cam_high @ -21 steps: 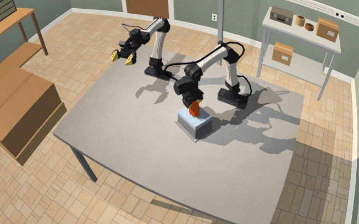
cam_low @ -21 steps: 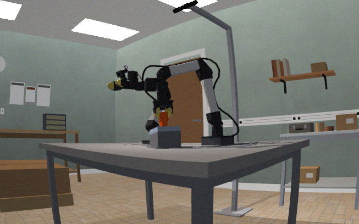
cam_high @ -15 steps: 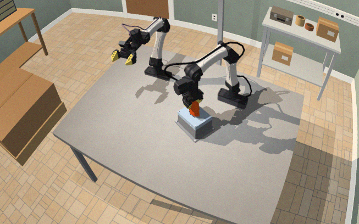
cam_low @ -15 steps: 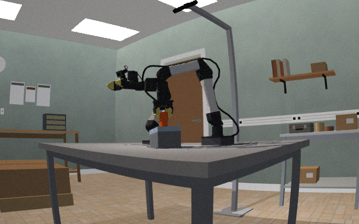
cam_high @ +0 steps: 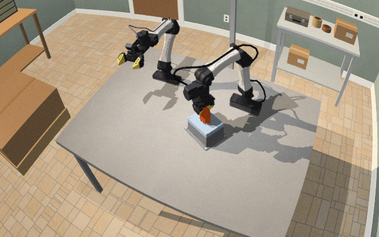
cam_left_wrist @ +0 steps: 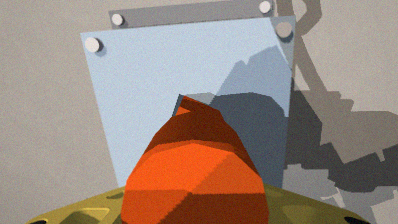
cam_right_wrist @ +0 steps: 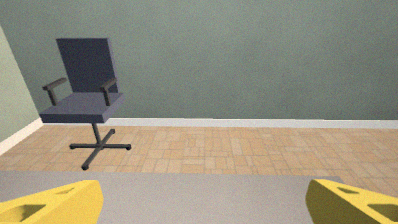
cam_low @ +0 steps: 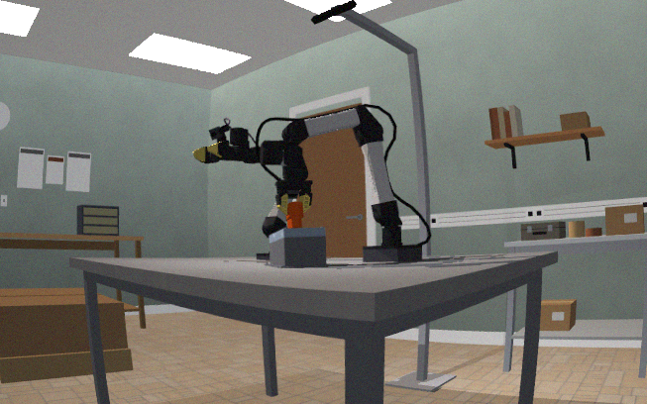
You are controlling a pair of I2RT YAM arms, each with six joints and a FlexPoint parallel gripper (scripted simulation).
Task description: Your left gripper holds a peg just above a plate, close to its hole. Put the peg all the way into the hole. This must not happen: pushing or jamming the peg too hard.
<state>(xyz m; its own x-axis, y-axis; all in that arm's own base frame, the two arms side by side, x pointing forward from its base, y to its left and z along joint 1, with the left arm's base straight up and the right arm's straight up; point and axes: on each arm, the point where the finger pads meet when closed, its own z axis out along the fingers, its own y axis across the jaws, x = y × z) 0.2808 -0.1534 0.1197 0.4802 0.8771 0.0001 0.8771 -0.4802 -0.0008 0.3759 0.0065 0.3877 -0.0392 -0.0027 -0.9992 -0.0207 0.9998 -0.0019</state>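
Right now the light blue plate is 8 cm below my left hand, 2 cm to the left of it and 1 cm ahead of it. Also, from my left hand: orange faceted peg 2 cm below, 1 cm to the left; then lamp post 118 cm behind, 30 cm to the right, 5 cm above.
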